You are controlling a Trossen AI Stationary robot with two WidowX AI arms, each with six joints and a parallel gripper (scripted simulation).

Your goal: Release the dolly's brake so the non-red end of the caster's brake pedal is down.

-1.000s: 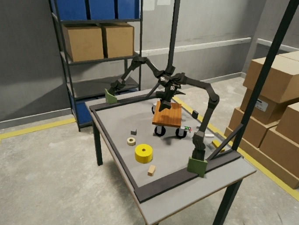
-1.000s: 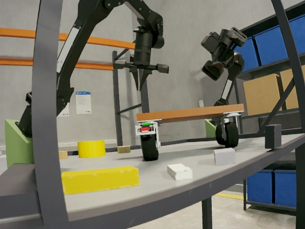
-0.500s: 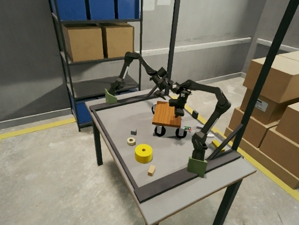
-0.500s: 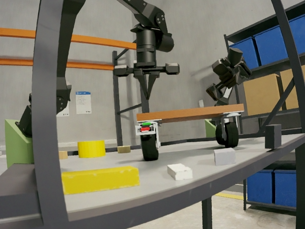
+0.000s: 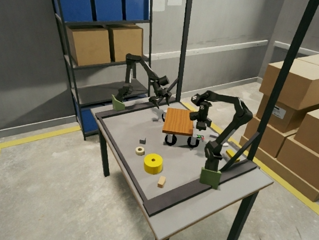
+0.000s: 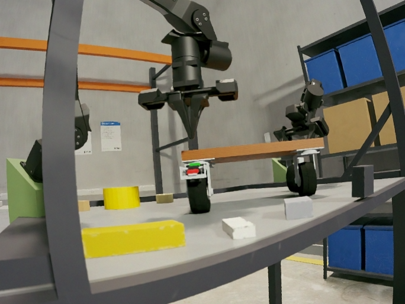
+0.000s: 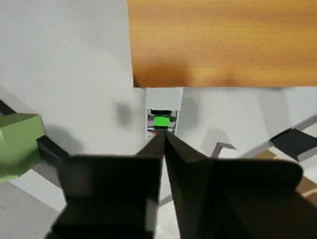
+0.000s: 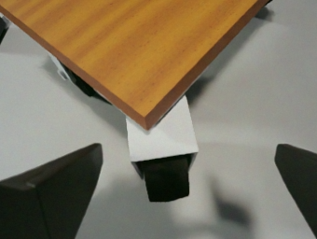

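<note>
Now: left hand 90 mm above the brake pedal, 10 mm to the right of it and 10 mm past it. Round my left hand: dark grey block: 270 mm ahead, 260 mm to the right, 160 mm below; then cream ring: 340 mm ahead, 180 mm to the right, 160 mm below; then white block: 170 mm below, 160 mm behind, 100 mm to the left.
</note>
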